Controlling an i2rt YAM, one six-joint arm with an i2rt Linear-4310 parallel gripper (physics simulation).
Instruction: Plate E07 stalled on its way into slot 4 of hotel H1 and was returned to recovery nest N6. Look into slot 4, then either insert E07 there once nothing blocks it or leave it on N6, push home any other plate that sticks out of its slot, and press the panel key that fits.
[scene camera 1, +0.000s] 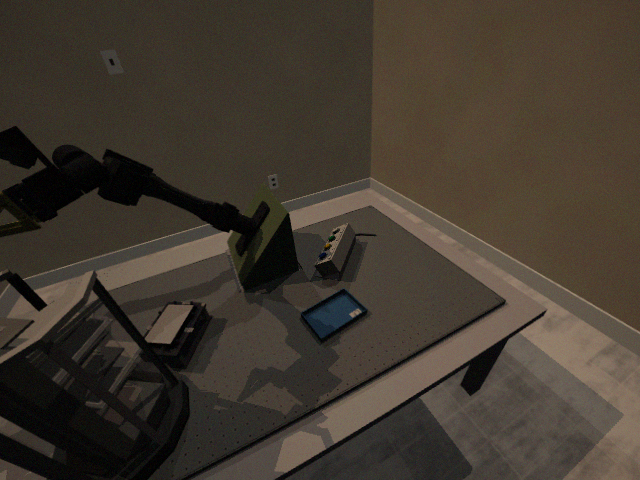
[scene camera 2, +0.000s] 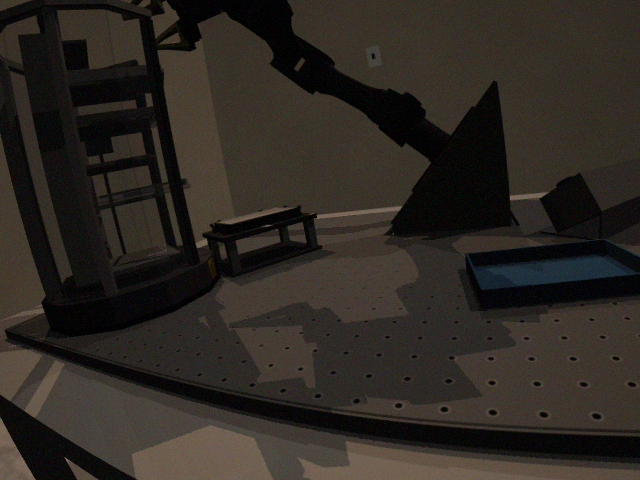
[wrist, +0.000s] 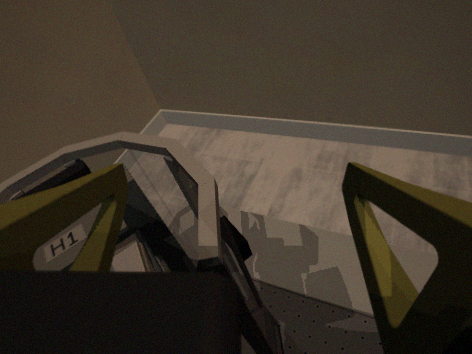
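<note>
Hotel H1 stands at the left; its H1 label shows in the wrist view. A thin plate-like edge sticks out past a post at mid height. Slot numbers are not readable, and the inside of slot 4 cannot be made out. A pale-topped plate lies on the low dark nest beside the hotel; its label is not readable. The key panel has coloured keys, among them blue, yellow and green. My gripper is open and empty, high beside the hotel's top ring.
The arm is mounted on a green wedge behind the nest. A blue tray lies in front of the key panel. A cable runs from the panel. The hotel's posts and top ring are close to the fingers.
</note>
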